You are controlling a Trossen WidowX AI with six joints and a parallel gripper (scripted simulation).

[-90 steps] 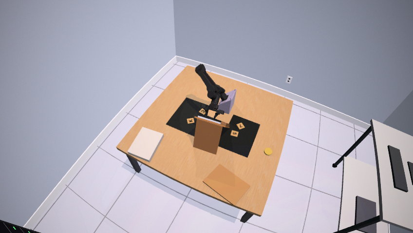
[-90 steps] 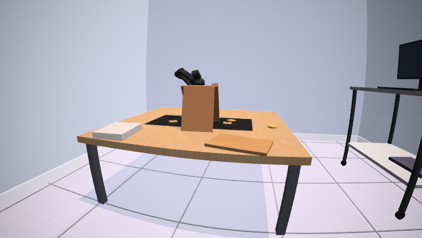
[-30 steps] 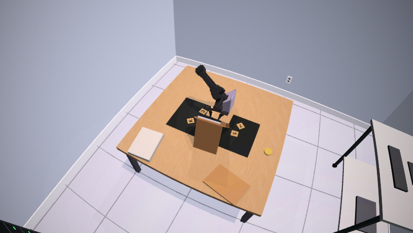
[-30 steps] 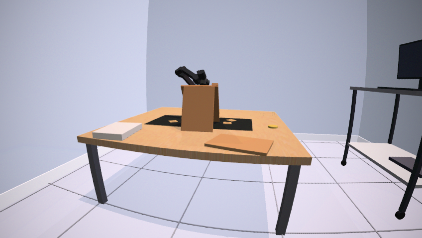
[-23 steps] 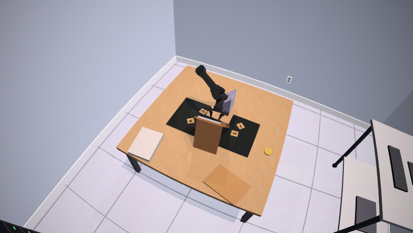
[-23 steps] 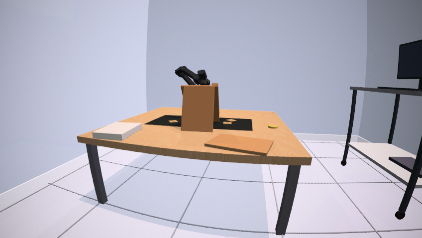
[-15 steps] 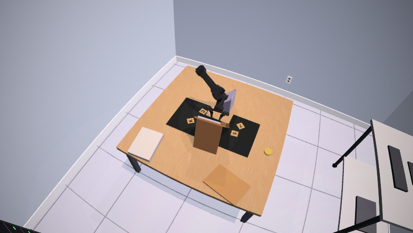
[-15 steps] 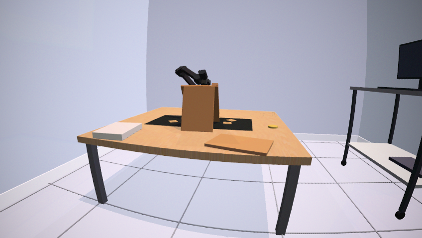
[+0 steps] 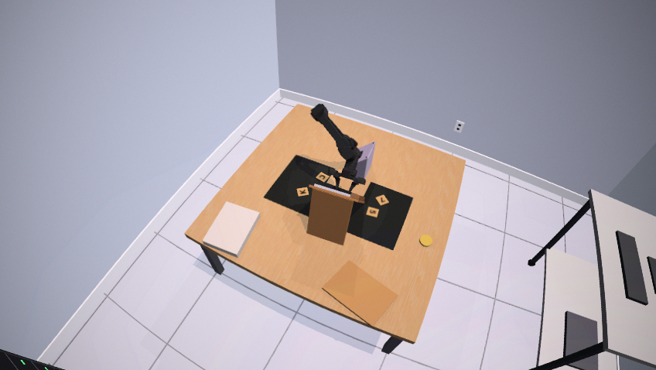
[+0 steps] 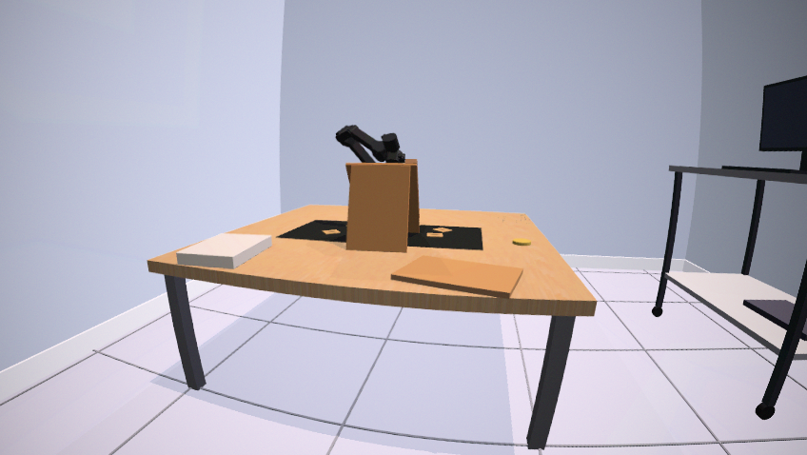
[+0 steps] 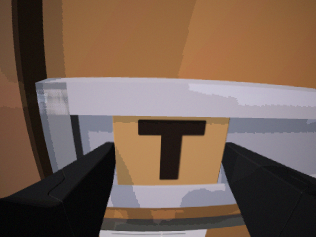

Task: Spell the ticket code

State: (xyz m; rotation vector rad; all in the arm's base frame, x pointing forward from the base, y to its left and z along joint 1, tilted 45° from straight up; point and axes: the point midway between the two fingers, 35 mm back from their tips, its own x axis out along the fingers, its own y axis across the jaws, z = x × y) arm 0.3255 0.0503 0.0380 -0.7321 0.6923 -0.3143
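My gripper tip is now 6 cm past the white ticket, 1 cm to the right of it and 8 cm above it. Round my gripper tip: thin panel (40 cm ahead, 23 cm to the left, 17 cm below); white slab (30 cm ahead, 50 cm to the right, 16 cm below).
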